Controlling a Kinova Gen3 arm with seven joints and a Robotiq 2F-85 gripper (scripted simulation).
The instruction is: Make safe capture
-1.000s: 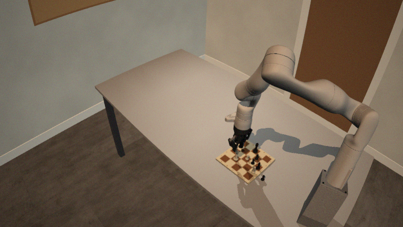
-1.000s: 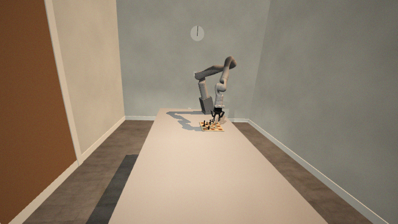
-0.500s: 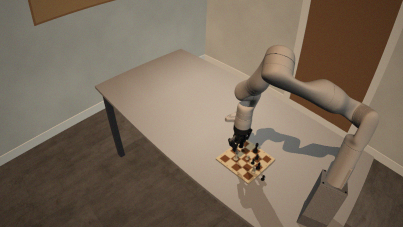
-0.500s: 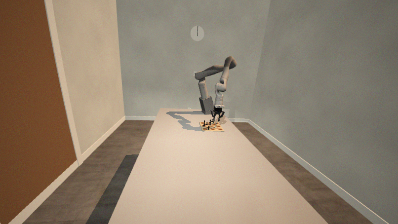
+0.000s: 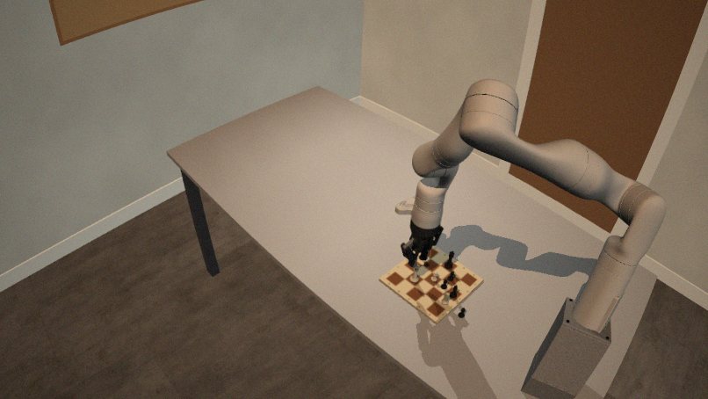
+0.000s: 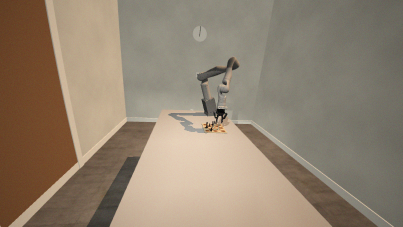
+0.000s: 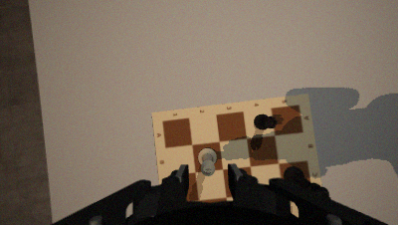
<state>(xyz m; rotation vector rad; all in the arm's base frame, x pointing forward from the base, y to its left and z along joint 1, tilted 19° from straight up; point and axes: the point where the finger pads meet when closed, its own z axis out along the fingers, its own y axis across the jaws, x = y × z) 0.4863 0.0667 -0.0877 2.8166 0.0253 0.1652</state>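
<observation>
Now: the white piece 6 cm below my hand. The rest, counted from my hand: small chessboard: 9 cm below, 4 cm to the right, 3 cm behind; then white pawn: 8 cm below, 4 cm to the right, 4 cm behind; then tall black piece: 12 cm to the right, 6 cm below, 3 cm behind.
</observation>
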